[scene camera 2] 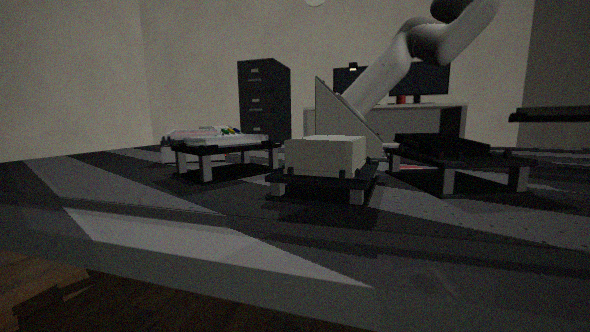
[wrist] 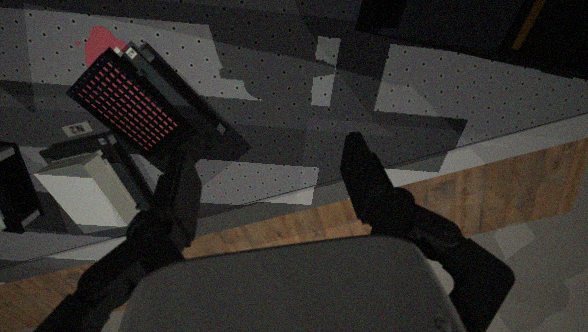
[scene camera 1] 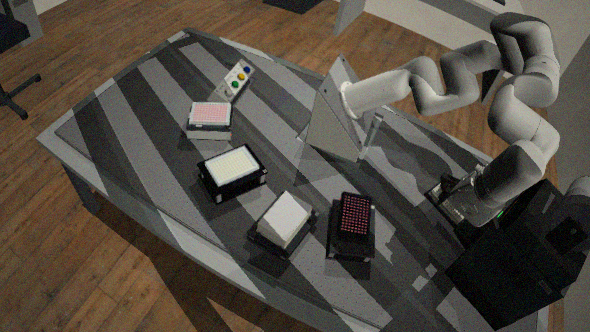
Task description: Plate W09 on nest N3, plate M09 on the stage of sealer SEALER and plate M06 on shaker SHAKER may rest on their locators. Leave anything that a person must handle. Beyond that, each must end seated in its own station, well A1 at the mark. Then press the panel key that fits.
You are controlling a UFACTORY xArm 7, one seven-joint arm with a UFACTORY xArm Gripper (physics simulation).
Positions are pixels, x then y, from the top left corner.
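You can see a black plate with red wells in scene camera 2 [428, 143], and the wrist view and scene camera 1 show it too. There's also a lidded plate in scene camera 2 [318, 155], and it shows in the wrist view and in scene camera 1 as well. On the black plate with red wells, [wrist: 110, 90] and [scene camera 1: 357, 204] are the same spot. On the lidded plate, [scene camera 1: 281, 223] and [wrist: 96, 214] are the same spot.
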